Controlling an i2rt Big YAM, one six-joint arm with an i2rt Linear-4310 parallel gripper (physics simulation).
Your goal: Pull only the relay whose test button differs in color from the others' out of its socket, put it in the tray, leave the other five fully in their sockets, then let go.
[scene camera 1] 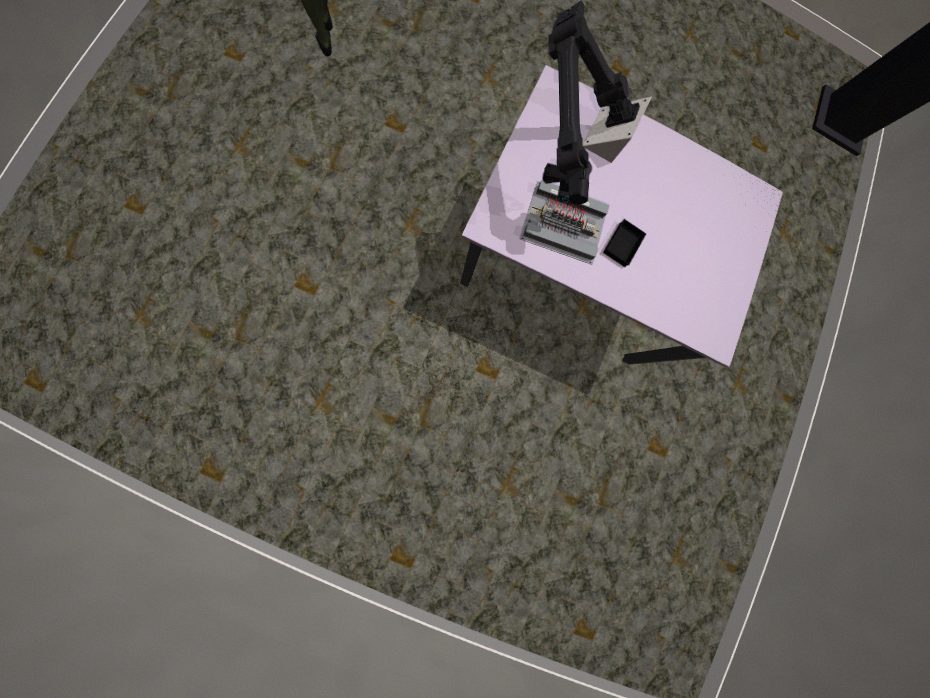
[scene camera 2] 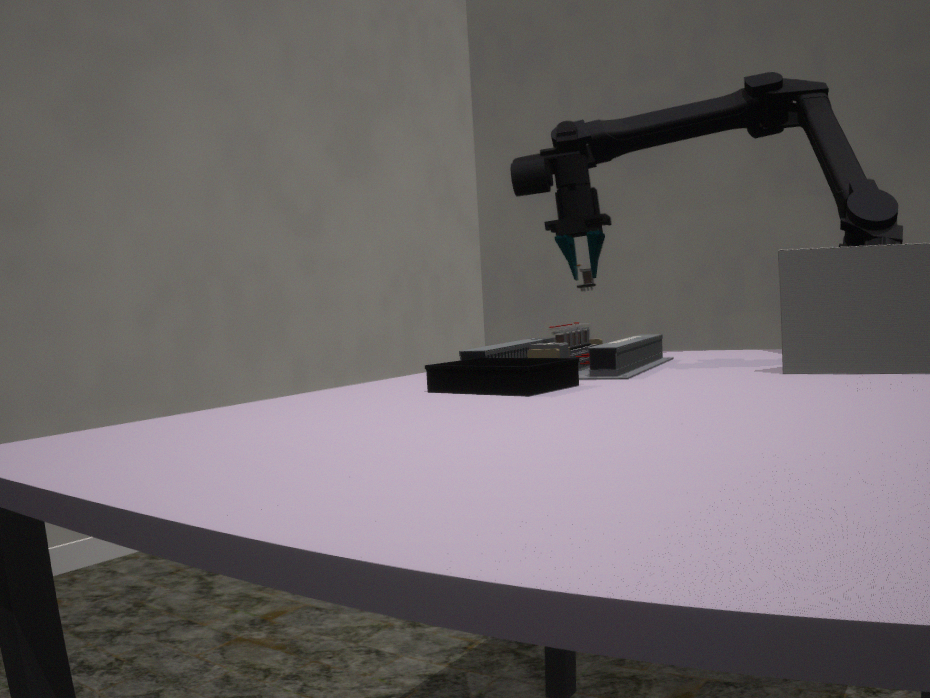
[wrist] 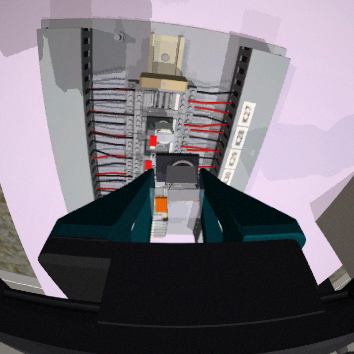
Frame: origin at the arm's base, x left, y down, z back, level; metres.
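Seen in the pictures: gripper, fingertip midpoint: (scene camera 1: pixel 561 197) (scene camera 2: pixel 585 279) (wrist: pixel 176 176); arm's base, origin of the base link: (scene camera 1: pixel 622 116) (scene camera 2: pixel 880 294).
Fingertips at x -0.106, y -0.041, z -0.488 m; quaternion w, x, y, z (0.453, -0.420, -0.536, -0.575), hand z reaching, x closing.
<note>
Offsets run from my fingertips to a thing's top centre. "pt": to the spot under its first point. Level surfaces: height alone.
My gripper (scene camera 2: pixel 585 271) (wrist: pixel 176 176) is shut on a relay {dx +0.001, dy -0.024, dz +0.000 m} (scene camera 2: pixel 588 277) (wrist: pixel 183 193) with an orange test button {dx +0.003, dy -0.024, dz -0.009 m} (wrist: pixel 161 204). The relay hangs upright, pins down, well above the socket row and apart from it. An empty socket {pt dx -0.012, dy +0.116, dz -0.009 m} (wrist: pixel 163 100) shows at the near-end-bracket side of the row. Other relays (wrist: pixel 161 134) (scene camera 2: pixel 574 335) sit in the row; two red buttons show, and the rest are hidden behind the held relay and fingers. The black tray {pt dx +0.384, dy +0.114, dz +0.021 m} (scene camera 1: pixel 636 248) (scene camera 2: pixel 480 380) stands beside the panel and does not show in the wrist view.
Grey wire ducts (scene camera 2: pixel 627 356) (wrist: pixel 62 120) flank the socket row on the panel, with red and black wires between. A tan end bracket {dx -0.032, dy +0.100, dz -0.014 m} (wrist: pixel 163 81) closes the row. The arm's pale base block (scene camera 2: pixel 852 311) stands on the pink table {dy +0.141 m} (scene camera 1: pixel 691 247) (scene camera 2: pixel 450 480).
</note>
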